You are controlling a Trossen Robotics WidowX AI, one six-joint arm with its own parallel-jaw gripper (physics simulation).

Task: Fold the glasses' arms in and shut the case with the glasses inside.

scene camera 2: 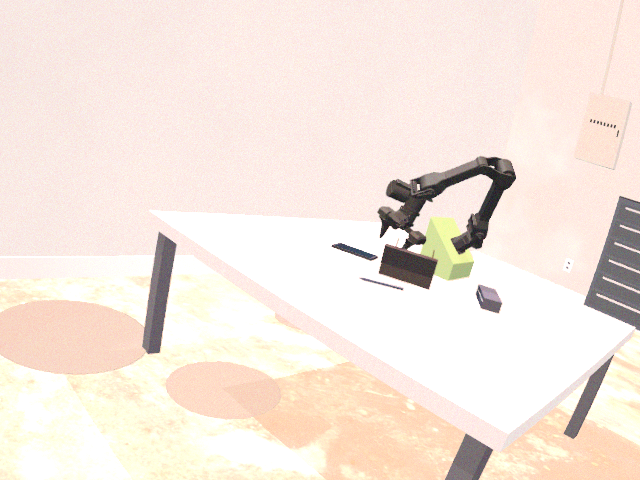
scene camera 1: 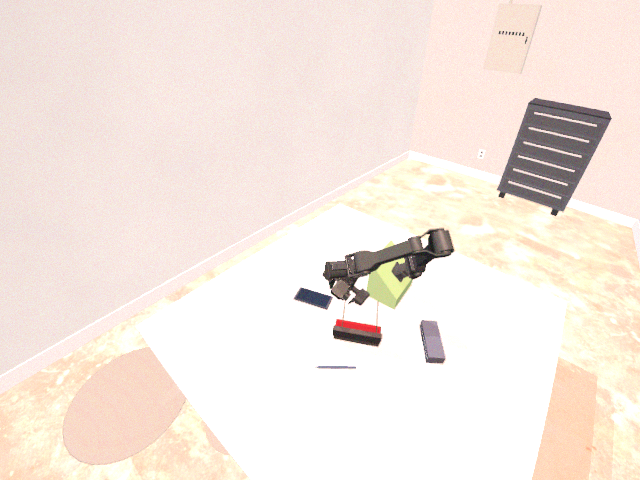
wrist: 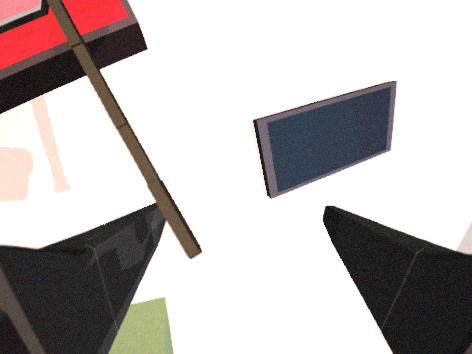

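Pixels of known places: gripper, fingertip midpoint: (wrist: 246, 211); arm's base at its link origin: (scene camera 2: 457, 245) (scene camera 1: 398, 271).
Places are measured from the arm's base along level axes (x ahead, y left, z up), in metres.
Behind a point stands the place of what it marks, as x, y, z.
Observation:
The glasses case (scene camera 1: 357, 335) {0.354, -0.016, -0.021} (scene camera 2: 407, 266) {0.347, -0.021, -0.053} (wrist: 117, 54) {0.295, -0.109, -0.092} stands open on the table, its red lining showing in scene camera 1 and the wrist view, its raised dark lid facing scene camera 2. The glasses sit in it; one lens rim shows at the wrist view's top left. Both thin glasses' arms stick out unfolded, away from the lid. One glasses' arm (scene camera 1: 344, 312) (wrist: 121, 125) has its free end between my fingers, by the left fingertip in the wrist view; I cannot tell whether they touch. My gripper (scene camera 1: 351, 300) {0.208, -0.163, -0.046} (scene camera 2: 393, 242) {0.208, -0.163, -0.046} (wrist: 246, 211) {0.208, -0.163, -0.046} is open and holds nothing.
A phone (scene camera 1: 313, 298) {0.233, -0.269, -0.099} (scene camera 2: 354, 251) {0.244, -0.267, -0.099} (wrist: 330, 140) {0.227, -0.267, -0.099} lies beside the case. A pen (scene camera 1: 336, 367) {0.453, -0.038, -0.099} (scene camera 2: 381, 283) {0.454, -0.038, -0.101} lies on the lid side. A green wedge block (scene camera 1: 382, 289) {0.100, -0.027, -0.030} (scene camera 2: 439, 250) {0.100, -0.026, -0.020} stands near the arm's base. A purple-grey box (scene camera 1: 432, 341) {0.205, 0.215, -0.072} (scene camera 2: 488, 298) {0.262, 0.229, -0.072} lies to the right.

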